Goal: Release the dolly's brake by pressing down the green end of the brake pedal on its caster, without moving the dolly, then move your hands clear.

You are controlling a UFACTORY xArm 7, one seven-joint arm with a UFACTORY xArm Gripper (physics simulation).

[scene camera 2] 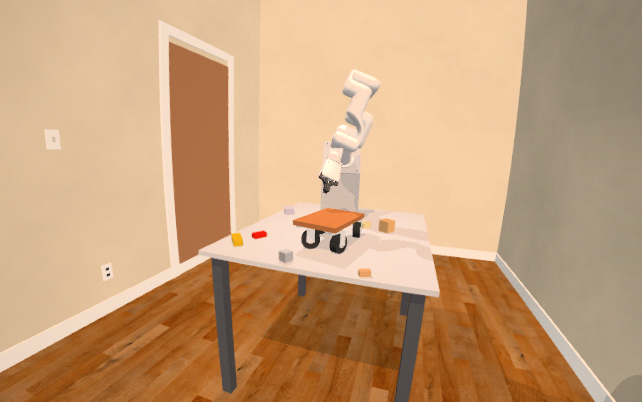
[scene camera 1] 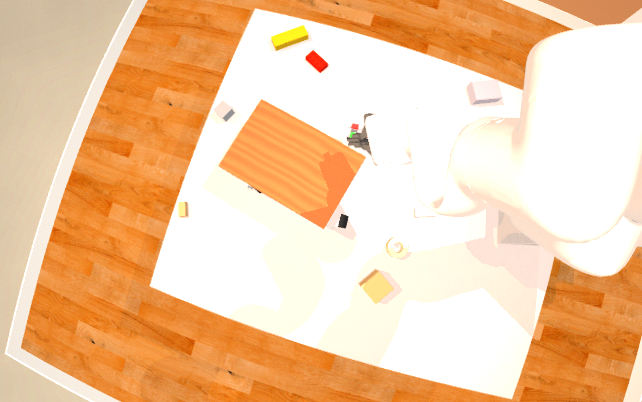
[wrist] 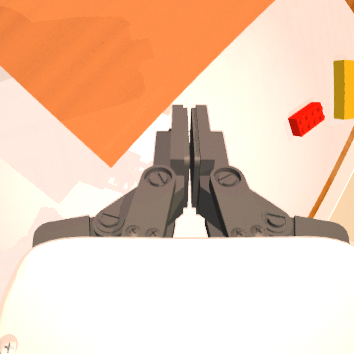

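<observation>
The dolly has an orange wooden deck [scene camera 1: 280,155] [scene camera 2: 327,219] [wrist: 75,60] and stands on black-wheeled casters on the white table. In scene camera 1 the brake pedal shows beside the deck's upper right edge, with a green end [scene camera 1: 352,134] and a red end [scene camera 1: 355,126]. My gripper [scene camera 1: 349,141] [scene camera 2: 326,191] [wrist: 187,129] is shut and empty. From above, its fingertips appear right beside the green end, past the deck's edge. In scene camera 2 they hang higher than the deck, behind it. I cannot make out the pedal in the wrist view or scene camera 2.
A red brick [scene camera 1: 316,61] [scene camera 2: 259,234] [wrist: 306,119] and a yellow block [scene camera 1: 290,38] [scene camera 2: 237,240] [wrist: 344,90] lie off the dolly's side. A grey cube [scene camera 1: 224,111] [scene camera 2: 286,256], a small tan block [scene camera 1: 183,209] [scene camera 2: 364,272], an orange-tan cube [scene camera 1: 377,287] [scene camera 2: 386,226] and a pale block [scene camera 1: 485,92] [scene camera 2: 289,210] stand around.
</observation>
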